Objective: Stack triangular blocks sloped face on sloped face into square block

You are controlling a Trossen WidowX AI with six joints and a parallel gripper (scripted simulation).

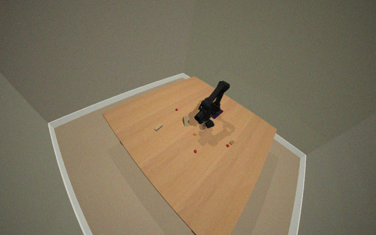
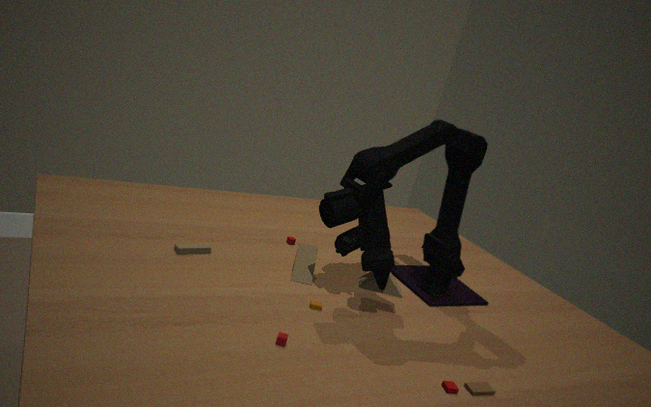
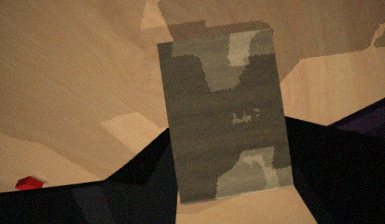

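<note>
My gripper tip is 130 mm short of the yellow cube, 40 mm to the left of it and 60 mm above it. Also, from my gripper tip: triangular block (10 mm above); small brown tile (10 mm behind, 270 mm to the left, 60 mm below).
</note>
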